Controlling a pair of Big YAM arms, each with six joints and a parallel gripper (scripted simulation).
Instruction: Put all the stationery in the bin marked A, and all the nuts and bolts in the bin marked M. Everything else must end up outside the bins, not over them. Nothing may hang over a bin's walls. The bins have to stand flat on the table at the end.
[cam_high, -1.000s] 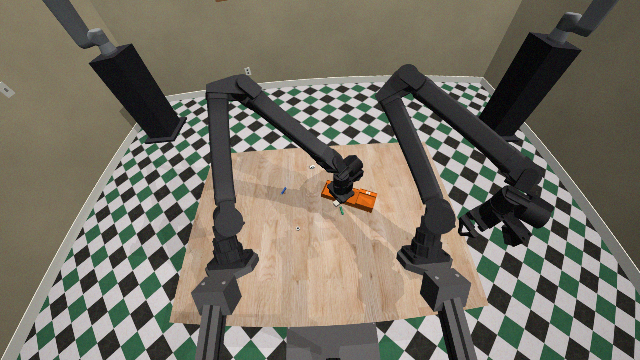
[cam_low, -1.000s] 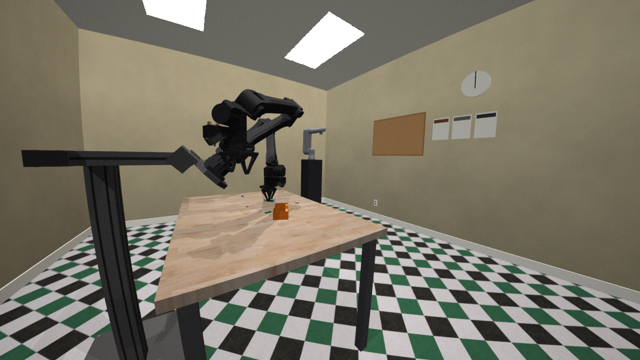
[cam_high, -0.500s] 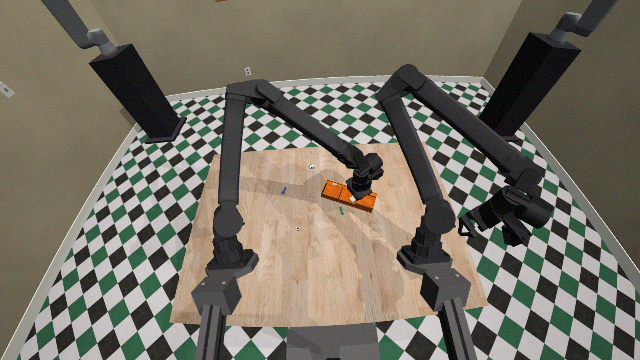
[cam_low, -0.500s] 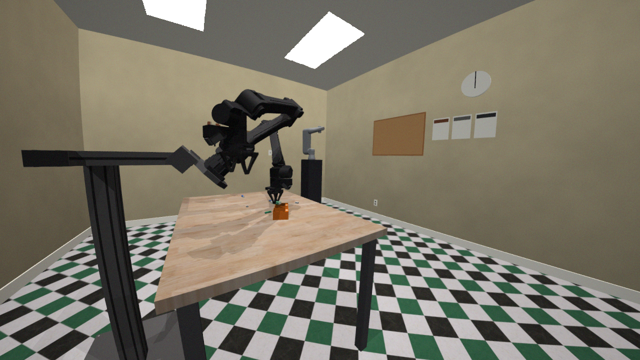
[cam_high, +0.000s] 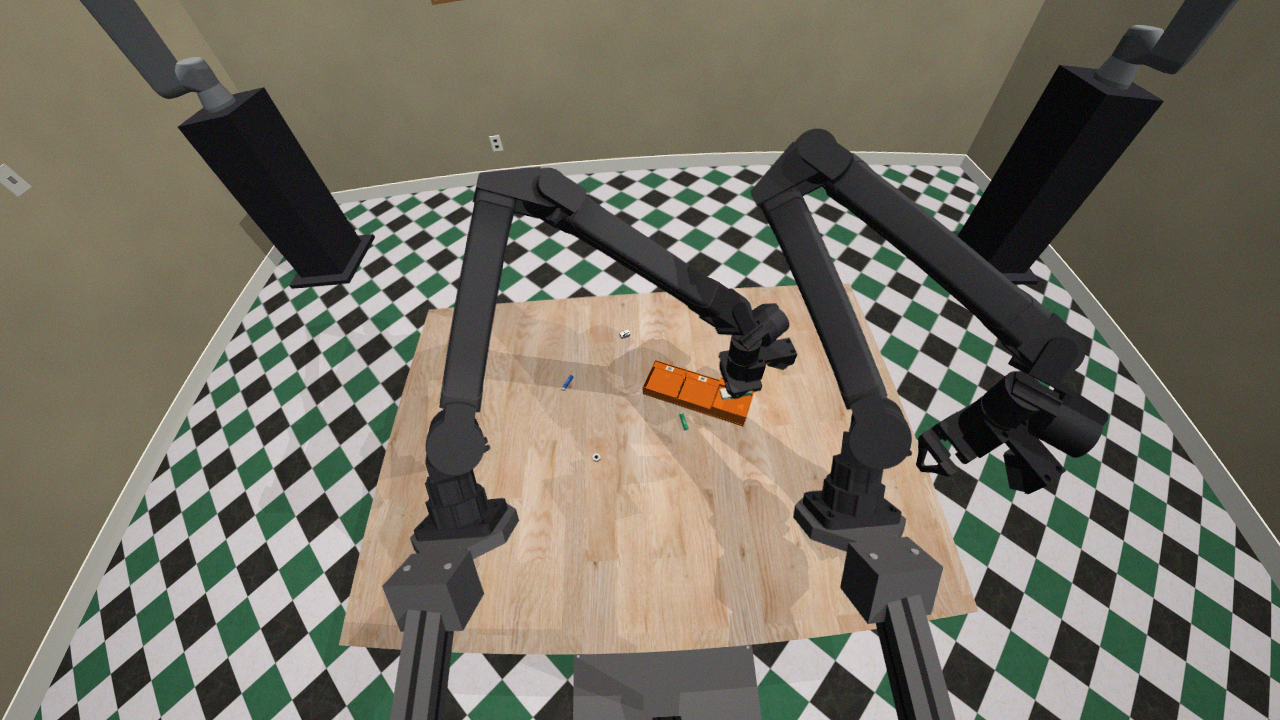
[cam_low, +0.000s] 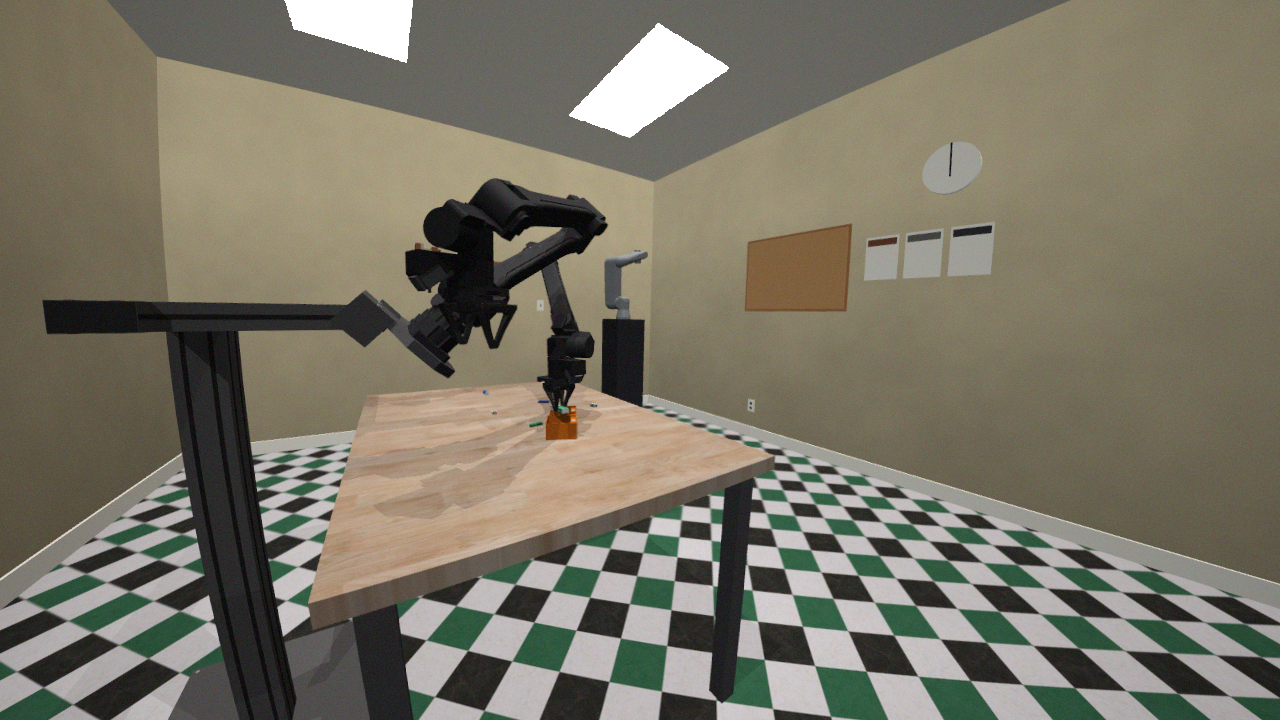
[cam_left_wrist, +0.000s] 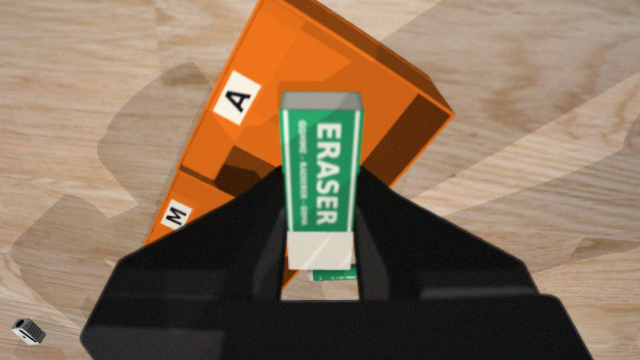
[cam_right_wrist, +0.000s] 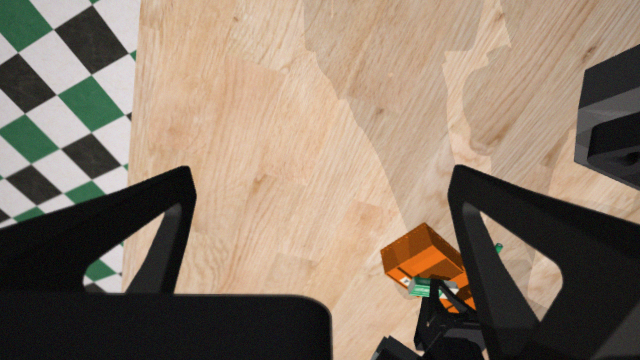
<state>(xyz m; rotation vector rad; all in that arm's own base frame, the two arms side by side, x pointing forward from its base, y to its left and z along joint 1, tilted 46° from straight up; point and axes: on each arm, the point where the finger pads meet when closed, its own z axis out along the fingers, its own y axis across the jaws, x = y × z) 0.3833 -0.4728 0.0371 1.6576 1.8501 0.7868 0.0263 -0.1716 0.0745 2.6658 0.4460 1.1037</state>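
Right now my left hand is 1 cm to the right of the eraser. Round my left hand: hex nut (31 cm to the left, 11 cm behind, 7 cm below); then pencil sharpener (25 cm to the left, 23 cm ahead, 7 cm below); then green cylinder (12 cm to the left, 7 cm below, 3 cm behind).
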